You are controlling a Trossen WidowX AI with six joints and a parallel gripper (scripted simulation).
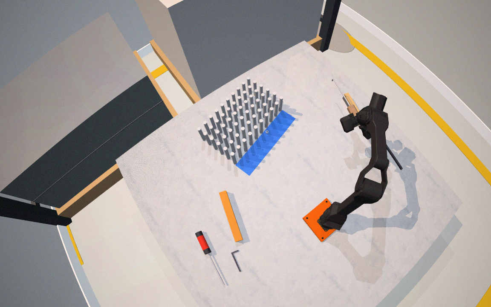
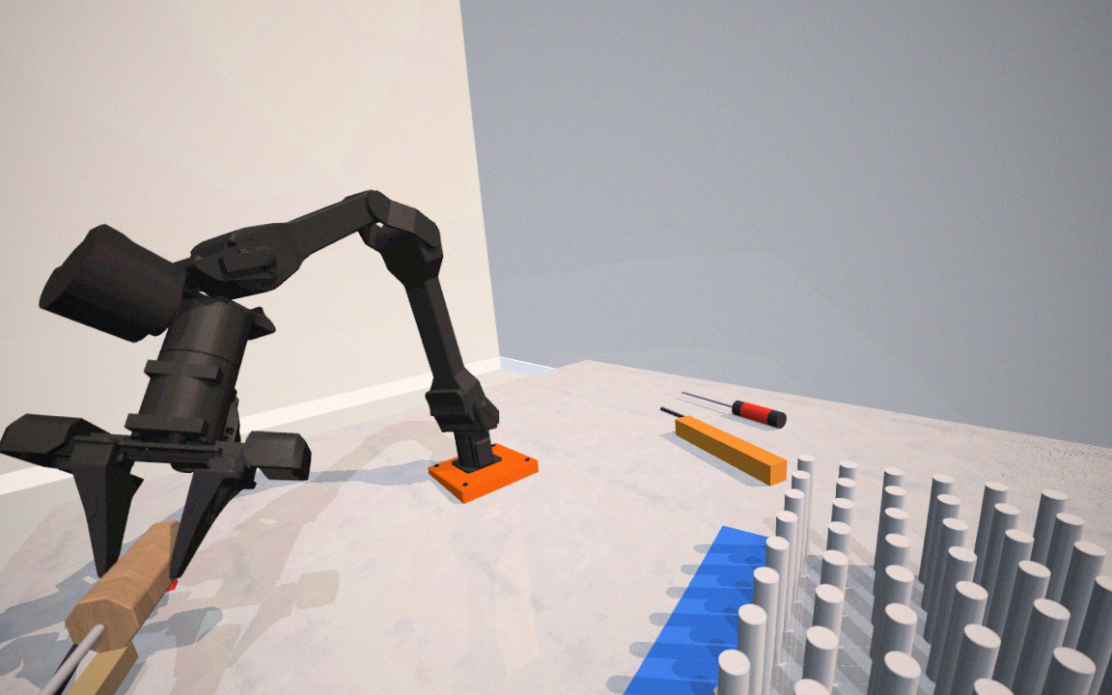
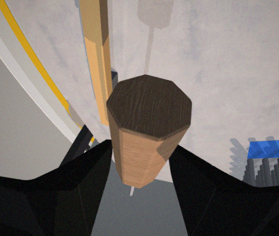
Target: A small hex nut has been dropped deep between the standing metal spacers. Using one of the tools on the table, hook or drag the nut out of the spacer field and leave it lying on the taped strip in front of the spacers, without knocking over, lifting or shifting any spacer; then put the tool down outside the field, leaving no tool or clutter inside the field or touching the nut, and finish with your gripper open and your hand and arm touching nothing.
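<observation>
The wood-handled hook tool is 10 cm ahead of my gripper tip, 3 cm to the right of it and 1 cm below it. The rest, counted from my gripper tip: blue taped strip (20 cm ahead, 34 cm to the left, 15 cm below); then orange bar (2 cm ahead, 68 cm to the left, 14 cm below); then red cube (26 cm behind, 4 cm to the right, 14 cm below).
</observation>
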